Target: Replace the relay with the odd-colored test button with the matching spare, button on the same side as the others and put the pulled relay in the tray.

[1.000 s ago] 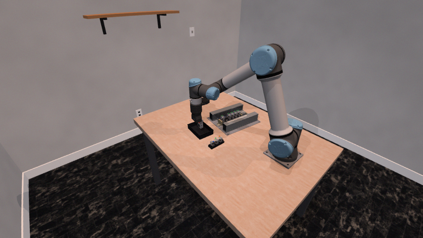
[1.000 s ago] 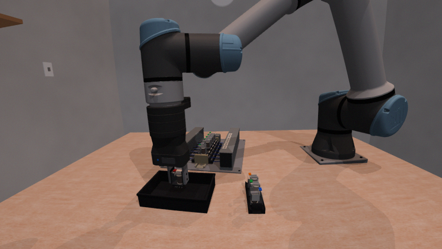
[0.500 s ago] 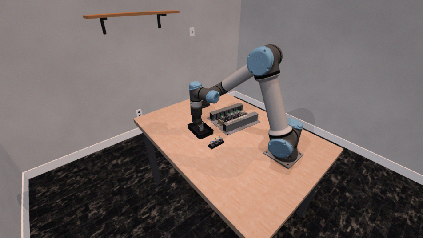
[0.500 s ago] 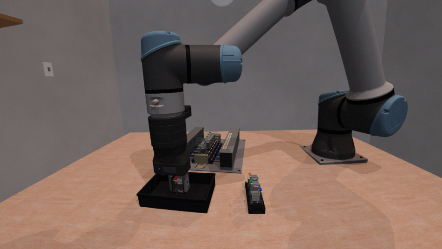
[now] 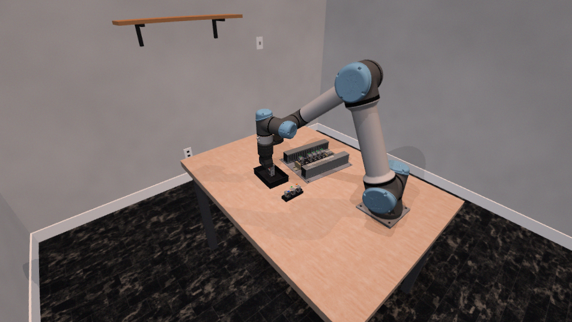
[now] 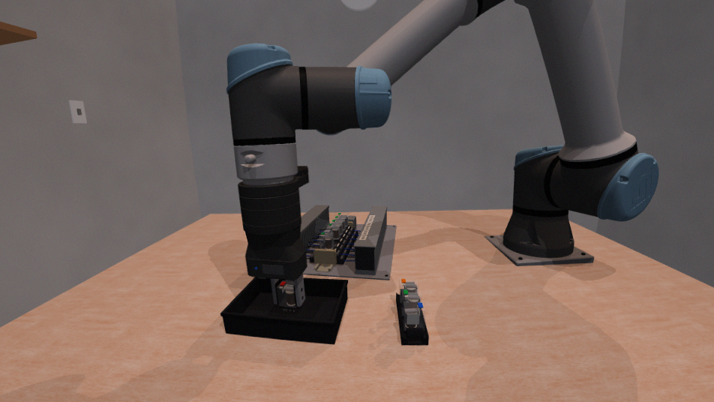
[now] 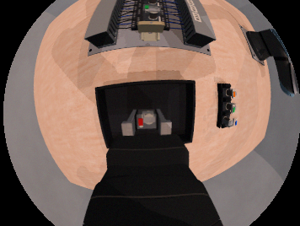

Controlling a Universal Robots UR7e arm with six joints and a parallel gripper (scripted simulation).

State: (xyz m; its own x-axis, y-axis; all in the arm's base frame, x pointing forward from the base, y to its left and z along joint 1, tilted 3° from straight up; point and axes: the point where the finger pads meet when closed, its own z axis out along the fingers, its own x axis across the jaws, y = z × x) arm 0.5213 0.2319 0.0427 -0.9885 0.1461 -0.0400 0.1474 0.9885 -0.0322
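My hand is 2 cm above the black tray. The rest, counted from my hand: relay: 1 cm below.
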